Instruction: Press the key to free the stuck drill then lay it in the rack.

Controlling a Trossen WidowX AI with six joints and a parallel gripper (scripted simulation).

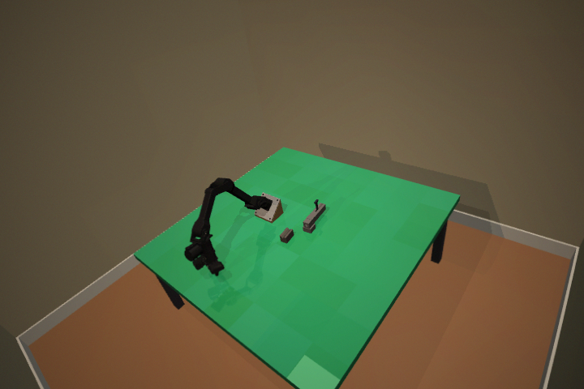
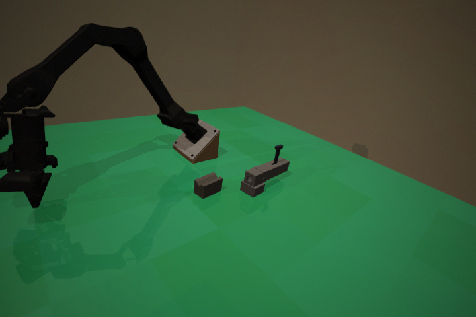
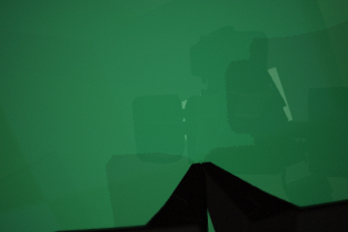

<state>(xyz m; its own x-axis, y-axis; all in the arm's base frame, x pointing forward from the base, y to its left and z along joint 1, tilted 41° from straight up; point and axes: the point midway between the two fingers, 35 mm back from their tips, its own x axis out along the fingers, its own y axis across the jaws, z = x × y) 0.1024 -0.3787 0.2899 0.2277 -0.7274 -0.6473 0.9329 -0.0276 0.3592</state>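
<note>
Now: gripper tip 17 cm short of the dark key, 59 cm to the right of it and 8 cm below it. From my gripper tip the other things lie so: notched grey rack (12 cm ahead, 38 cm to the left, 2 cm above); then long grey block (17 cm ahead, 56 cm to the left, 3 cm above).
</note>
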